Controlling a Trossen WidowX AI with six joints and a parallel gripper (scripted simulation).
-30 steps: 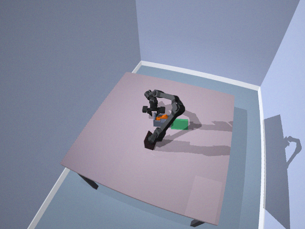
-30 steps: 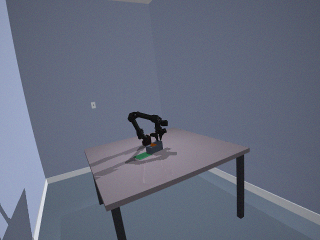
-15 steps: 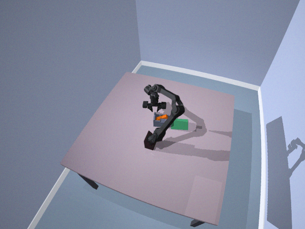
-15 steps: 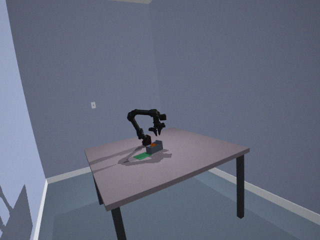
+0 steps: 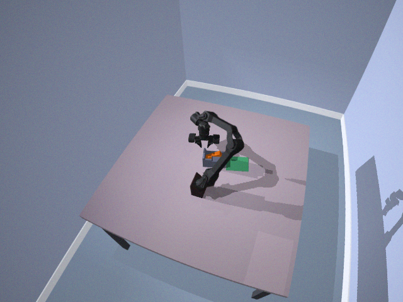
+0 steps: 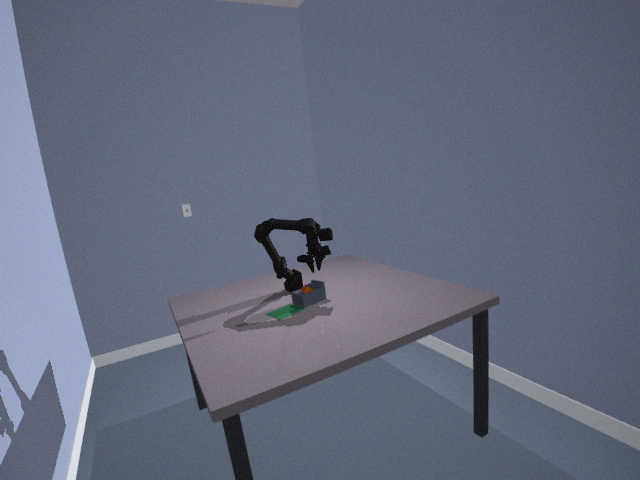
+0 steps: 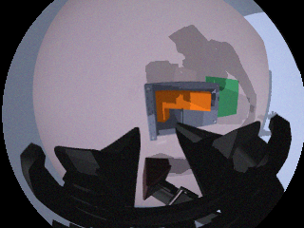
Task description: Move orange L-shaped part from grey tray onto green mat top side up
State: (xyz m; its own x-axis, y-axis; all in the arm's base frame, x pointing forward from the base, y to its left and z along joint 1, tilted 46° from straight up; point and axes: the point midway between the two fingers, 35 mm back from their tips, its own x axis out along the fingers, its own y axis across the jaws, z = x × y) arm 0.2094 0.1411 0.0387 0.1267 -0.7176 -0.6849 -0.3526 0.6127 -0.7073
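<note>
Right now the orange L-shaped part is 10 cm below my gripper tip, 4 cm to the right of it and 1 cm ahead of it. Also, from my gripper tip: green mat 21 cm to the right, 16 cm below, 7 cm ahead.
</note>
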